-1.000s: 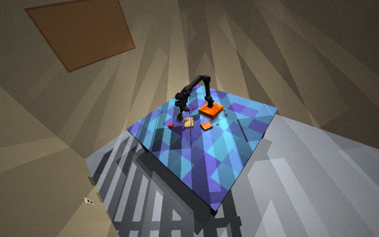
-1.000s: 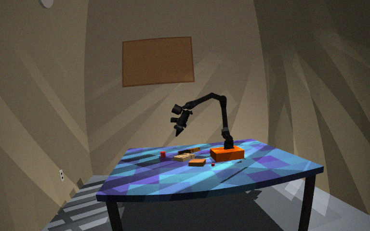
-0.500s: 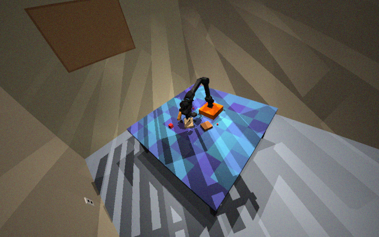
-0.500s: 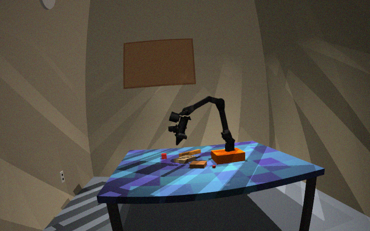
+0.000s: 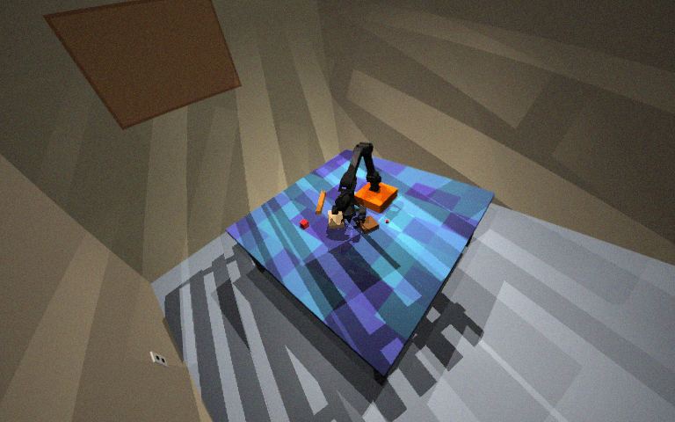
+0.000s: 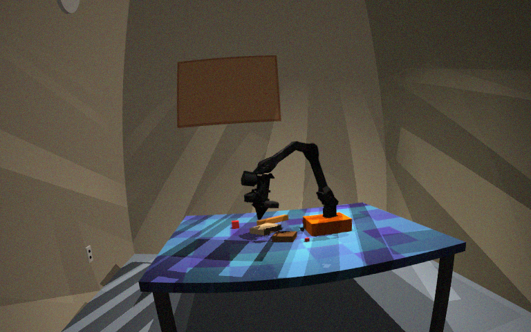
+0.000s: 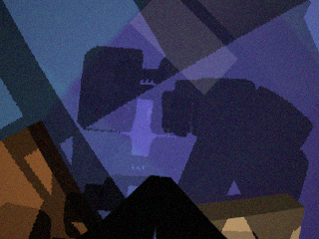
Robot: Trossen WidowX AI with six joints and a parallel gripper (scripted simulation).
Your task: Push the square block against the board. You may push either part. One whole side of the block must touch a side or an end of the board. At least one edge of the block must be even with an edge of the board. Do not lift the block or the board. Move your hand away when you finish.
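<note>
The brown square block is 100 mm behind my gripper tip, 80 mm below it and 60 mm to the left of it. Round my gripper tip: long narrow orange board 330 mm to the right, 170 mm behind, 80 mm below; pale tan flat slab 140 mm to the right, 80 mm below, 70 mm behind; small red cube 300 mm to the right, 80 mm below, 60 mm ahead.
</note>
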